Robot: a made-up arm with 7 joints. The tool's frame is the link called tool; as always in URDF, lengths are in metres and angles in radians.
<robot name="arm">
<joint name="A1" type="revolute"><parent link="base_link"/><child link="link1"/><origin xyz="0 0 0.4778" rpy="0 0 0"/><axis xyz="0 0 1"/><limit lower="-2.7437" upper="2.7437"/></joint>
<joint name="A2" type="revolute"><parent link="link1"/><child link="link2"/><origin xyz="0 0 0" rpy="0 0 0"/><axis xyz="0 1 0"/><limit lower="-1.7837" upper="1.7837"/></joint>
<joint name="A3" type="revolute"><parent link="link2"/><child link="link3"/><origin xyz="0 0 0.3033" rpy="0 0 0"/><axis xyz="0 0 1"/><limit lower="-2.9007" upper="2.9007"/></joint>
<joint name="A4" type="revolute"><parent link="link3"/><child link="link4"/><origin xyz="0.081 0 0" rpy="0 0 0"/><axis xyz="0 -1 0"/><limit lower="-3.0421" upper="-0.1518"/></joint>
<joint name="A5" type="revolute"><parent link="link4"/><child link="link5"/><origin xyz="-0.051 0 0.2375" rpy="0 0 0"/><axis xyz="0 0 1"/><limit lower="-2.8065" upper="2.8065"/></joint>
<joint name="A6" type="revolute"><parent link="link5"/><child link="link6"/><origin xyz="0 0 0" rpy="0 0 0"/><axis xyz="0 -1 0"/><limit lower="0.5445" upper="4.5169"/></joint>
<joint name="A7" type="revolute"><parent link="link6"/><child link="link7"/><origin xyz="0.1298 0 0" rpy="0 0 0"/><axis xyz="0 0 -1"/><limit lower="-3.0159" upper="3.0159"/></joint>
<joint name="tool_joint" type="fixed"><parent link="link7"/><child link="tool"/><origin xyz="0 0 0" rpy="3.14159 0 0"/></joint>
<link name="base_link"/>
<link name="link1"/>
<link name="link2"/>
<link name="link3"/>
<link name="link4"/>
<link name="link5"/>
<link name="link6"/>
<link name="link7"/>
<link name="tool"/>
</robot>
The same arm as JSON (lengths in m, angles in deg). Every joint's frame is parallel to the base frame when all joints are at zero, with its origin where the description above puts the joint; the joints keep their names.
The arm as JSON. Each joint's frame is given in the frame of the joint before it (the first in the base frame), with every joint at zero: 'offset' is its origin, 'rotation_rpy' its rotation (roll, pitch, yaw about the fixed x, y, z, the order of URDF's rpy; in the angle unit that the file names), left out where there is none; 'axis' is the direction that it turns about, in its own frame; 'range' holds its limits. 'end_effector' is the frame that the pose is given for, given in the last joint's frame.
{"length_unit": "m", "angle_unit": "deg", "chain": [
  {"id": "A1", "offset": [0.0, 0.0, 0.4778], "axis": [0.0, 0.0, 1.0], "range": [-157.2, 157.2]},
  {"id": "A2", "offset": [0.0, 0.0, 0.0], "axis": [0.0, 1.0, 0.0], "range": [-102.2, 102.2]},
  {"id": "A3", "offset": [0.0, 0.0, 0.3033], "axis": [0.0, 0.0, 1.0], "range": [-166.2, 166.2]},
  {"id": "A4", "offset": [0.081, 0.0, 0.0], "axis": [0.0, -1.0, 0.0], "range": [-174.3, -8.7]},
  {"id": "A5", "offset": [-0.051, 0.0, 0.2375], "axis": [0.0, 0.0, 1.0], "range": [-160.8, 160.8]},
  {"id": "A6", "offset": [0.0, 0.0, 0.0], "axis": [0.0, -1.0, 0.0], "range": [31.2, 258.8]},
  {"id": "A7", "offset": [0.1298, 0.0, 0.0], "axis": [0.0, 0.0, -1.0], "range": [-172.8, 172.8]}
], "end_effector": {"offset": [0.0, 0.0, 0.0], "rotation_rpy": [180.0, 0.0, 0.0]}}

